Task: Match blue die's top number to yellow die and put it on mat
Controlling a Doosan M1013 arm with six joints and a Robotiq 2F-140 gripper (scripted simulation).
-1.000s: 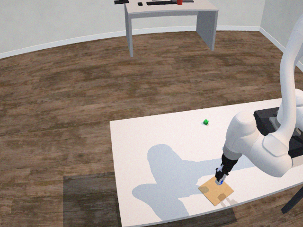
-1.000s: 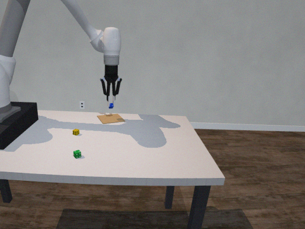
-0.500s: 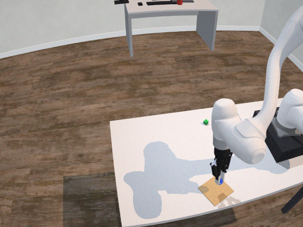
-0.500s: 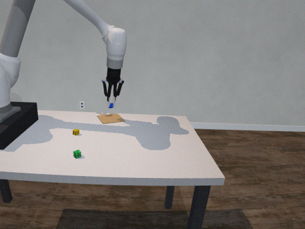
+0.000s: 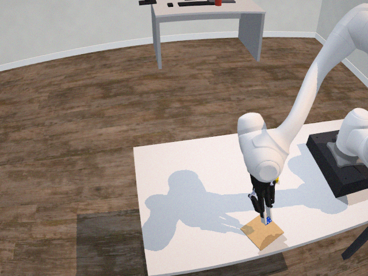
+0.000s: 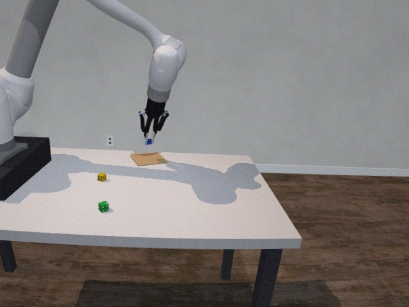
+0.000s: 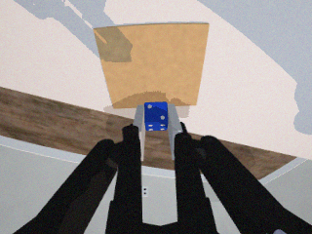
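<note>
Now: the blue die 3 cm below my hand, 1 cm to the left of it and 1 cm behind it. From my hand the other things lie so: yellow die (25 cm to the right, 12 cm behind, 10 cm below); tan mat (11 cm below, 1 cm to the left, 1 cm behind); green die (47 cm to the right, 10 cm below, 3 cm behind).
</note>
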